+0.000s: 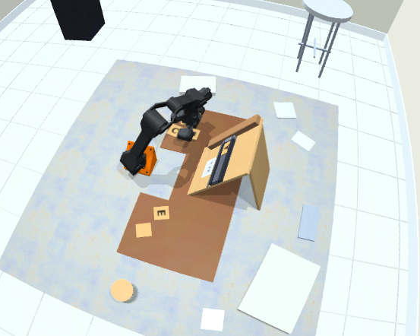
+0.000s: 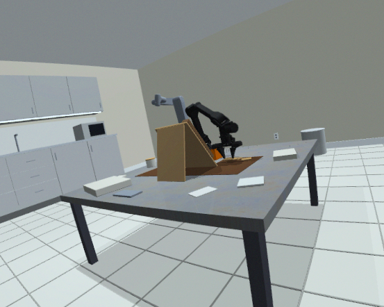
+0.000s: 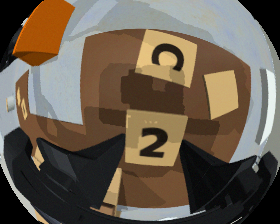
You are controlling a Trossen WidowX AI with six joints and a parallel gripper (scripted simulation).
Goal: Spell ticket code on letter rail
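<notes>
Right now the white ticket is 19 cm to the right of my gripper tip, 12 cm ahead of it and 7 cm above it. Round my gripper tip: grey card: 56 cm ahead, 30 cm to the right, 2 cm below; white box: 59 cm to the right, 48 cm ahead, 1 cm below; brown mat: 21 cm to the right, 3 cm ahead, 2 cm below.
</notes>
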